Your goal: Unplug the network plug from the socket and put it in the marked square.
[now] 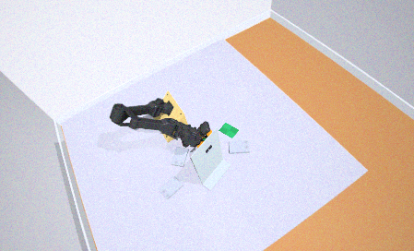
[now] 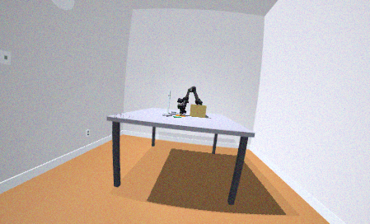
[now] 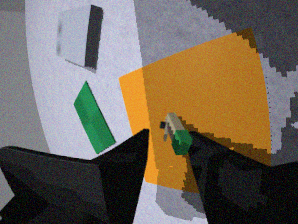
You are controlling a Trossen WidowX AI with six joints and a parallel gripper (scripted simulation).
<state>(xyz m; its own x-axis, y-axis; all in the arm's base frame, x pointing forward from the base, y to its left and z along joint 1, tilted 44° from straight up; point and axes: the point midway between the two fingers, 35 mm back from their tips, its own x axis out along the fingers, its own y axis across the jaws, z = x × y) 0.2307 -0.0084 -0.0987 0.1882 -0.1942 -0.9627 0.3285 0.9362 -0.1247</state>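
The green plug lies right at my gripper tip. From my gripper tip the other things lie so: orange square: 2 cm below; then upright panel: 18 cm ahead, 7 cm to the right, 13 cm above.
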